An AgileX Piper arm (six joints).
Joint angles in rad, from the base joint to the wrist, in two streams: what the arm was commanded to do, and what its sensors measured. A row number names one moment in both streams.
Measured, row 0:
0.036, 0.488, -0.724, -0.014, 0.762, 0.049
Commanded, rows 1 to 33:
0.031, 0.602, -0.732, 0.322, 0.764, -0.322
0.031, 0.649, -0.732, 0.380, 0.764, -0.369
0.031, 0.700, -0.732, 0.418, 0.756, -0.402
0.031, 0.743, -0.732, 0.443, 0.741, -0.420
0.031, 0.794, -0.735, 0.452, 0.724, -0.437
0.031, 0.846, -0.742, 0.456, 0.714, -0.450
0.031, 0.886, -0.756, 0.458, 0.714, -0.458
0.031, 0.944, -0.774, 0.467, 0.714, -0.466
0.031, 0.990, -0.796, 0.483, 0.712, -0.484
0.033, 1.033, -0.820, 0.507, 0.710, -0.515
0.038, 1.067, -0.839, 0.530, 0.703, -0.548
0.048, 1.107, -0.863, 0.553, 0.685, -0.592
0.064, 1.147, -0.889, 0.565, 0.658, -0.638
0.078, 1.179, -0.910, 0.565, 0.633, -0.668
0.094, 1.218, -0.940, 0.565, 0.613, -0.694
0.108, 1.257, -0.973, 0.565, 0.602, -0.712
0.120, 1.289, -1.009, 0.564, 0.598, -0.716
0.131, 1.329, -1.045, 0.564, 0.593, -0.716
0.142, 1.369, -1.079, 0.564, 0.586, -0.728
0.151, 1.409, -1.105, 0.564, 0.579, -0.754
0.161, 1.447, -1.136, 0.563, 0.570, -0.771
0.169, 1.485, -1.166, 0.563, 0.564, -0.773
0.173, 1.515, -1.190, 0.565, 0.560, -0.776
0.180, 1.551, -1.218, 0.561, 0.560, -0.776
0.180, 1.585, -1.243, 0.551, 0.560, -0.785
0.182, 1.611, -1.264, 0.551, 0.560, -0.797
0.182, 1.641, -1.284, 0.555, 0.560, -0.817
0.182, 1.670, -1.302, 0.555, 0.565, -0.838
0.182, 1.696, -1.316, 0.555, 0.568, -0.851
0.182, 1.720, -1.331, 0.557, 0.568, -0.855
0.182, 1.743, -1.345, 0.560, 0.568, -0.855
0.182, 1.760, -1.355, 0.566, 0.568, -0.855
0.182, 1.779, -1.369, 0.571, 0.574, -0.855
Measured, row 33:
0.180, 1.708, -1.317, 0.560, 0.566, -0.836
